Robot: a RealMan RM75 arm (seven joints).
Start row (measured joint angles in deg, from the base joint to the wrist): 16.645, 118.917, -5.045, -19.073, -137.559, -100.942, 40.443
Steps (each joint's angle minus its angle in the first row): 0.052, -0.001, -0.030, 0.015, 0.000, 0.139, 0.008; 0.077, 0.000, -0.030, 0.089, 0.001, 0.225, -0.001; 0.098, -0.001, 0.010, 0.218, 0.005, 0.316, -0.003; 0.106, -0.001, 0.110, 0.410, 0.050, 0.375, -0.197; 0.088, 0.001, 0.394, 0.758, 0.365, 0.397, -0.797; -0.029, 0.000, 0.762, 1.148, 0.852, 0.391, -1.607; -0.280, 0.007, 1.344, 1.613, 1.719, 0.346, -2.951; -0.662, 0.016, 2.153, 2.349, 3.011, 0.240, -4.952; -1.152, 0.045, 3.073, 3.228, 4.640, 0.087, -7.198; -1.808, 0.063, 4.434, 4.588, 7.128, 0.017, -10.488; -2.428, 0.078, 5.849, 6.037, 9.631, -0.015, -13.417; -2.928, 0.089, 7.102, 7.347, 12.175, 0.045, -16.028; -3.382, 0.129, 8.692, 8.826, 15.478, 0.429, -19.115; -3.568, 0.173, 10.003, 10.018, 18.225, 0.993, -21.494; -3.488, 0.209, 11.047, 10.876, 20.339, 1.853, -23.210; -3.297, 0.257, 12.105, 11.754, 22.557, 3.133, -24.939; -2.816, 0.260, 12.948, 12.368, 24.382, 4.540, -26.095; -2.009, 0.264, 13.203, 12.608, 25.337, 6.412, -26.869; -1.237, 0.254, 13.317, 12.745, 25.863, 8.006, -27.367; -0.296, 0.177, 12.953, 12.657, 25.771, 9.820, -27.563
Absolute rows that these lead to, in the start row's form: 16.697, 118.916, -5.075, -19.058, -137.559, -100.803, 40.451; 16.722, 118.917, -5.075, -18.984, -137.558, -100.717, 40.442; 16.743, 118.916, -5.035, -18.855, -137.554, -100.626, 40.440; 16.751, 118.916, -4.935, -18.663, -137.509, -100.567, 40.246; 16.733, 118.918, -4.651, -18.315, -137.194, -100.545, 39.646; 16.616, 118.917, -4.283, -17.925, -136.707, -100.551, 38.836; 16.365, 118.924, -3.701, -17.460, -135.840, -100.596, 37.492; 15.983, 118.933, -2.892, -16.724, -134.548, -100.702, 35.491; 15.493, 118.962, -1.972, -15.845, -132.919, -100.855, 33.245; 14.837, 118.980, -0.611, -14.485, -130.431, -100.925, 29.955; 14.217, 118.995, 0.804, -13.036, -127.928, -100.957, 27.026; 13.717, 119.006, 2.057, -11.726, -125.384, -100.897, 24.415; 13.263, 119.046, 3.647, -10.247, -122.081, -100.513, 21.328; 13.077, 119.090, 4.958, -9.055, -119.334, -99.949, 18.949; 13.157, 119.126, 6.002, -8.197, -117.220, -99.089, 17.233; 13.348, 119.174, 7.060, -7.319, -115.002, -97.809, 15.504; 13.829, 119.177, 7.903, -6.705, -113.177, -96.402, 14.348; 14.636, 119.181, 8.158, -6.465, -112.222, -94.530, 13.574; 15.408, 119.171, 8.272, -6.328, -111.696, -92.936, 13.076; 16.349, 119.094, 7.908, -6.416, -111.788, -91.122, 12.880
